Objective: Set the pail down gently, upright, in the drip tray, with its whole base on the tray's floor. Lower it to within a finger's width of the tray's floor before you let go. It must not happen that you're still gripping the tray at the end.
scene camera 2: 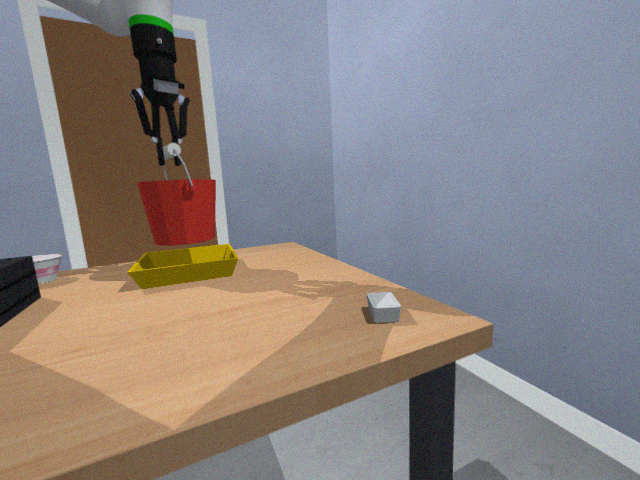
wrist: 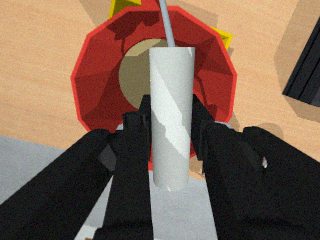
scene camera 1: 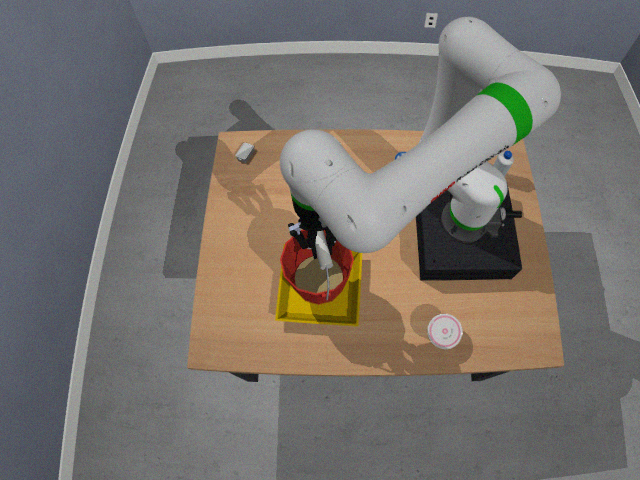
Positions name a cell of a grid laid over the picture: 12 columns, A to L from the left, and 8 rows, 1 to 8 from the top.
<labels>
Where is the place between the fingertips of my gripper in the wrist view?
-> G4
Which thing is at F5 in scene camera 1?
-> A red pail.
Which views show my gripper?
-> Scene camera 2, the wrist view and scene camera 1: all of them.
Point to a red pail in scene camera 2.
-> D4
</labels>
